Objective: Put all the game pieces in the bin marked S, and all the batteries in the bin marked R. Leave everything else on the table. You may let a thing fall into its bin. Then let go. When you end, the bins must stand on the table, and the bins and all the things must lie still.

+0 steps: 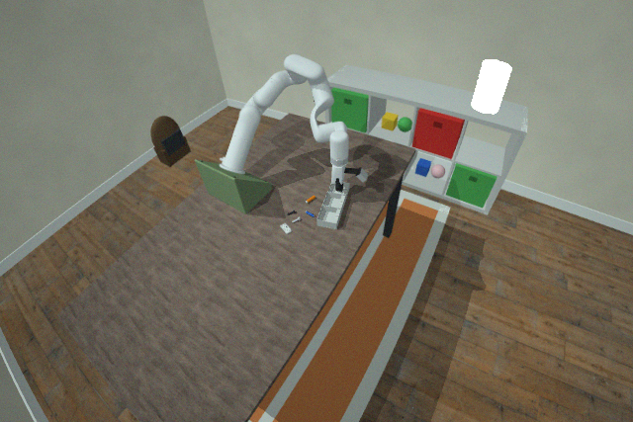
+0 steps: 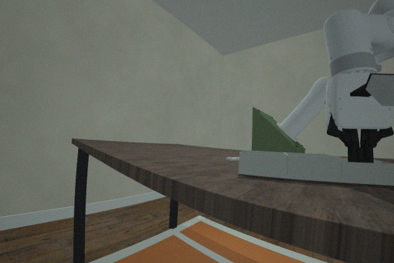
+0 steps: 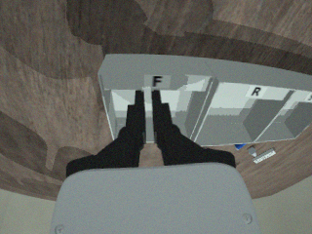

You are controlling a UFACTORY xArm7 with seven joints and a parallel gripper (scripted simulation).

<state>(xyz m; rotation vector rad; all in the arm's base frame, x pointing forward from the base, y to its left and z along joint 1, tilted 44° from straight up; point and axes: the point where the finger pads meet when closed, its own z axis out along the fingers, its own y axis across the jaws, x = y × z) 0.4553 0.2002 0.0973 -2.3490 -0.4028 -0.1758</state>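
The white domino lies 300 mm to the right of my hand, 90 mm behind it and 30 mm below it. Round my hand: blue battery: 180 mm to the right, 40 mm behind, 30 mm below; then white bin: 90 mm to the right, 20 mm below, 20 mm ahead; then orange battery: 110 mm to the right, 90 mm behind, 30 mm below.
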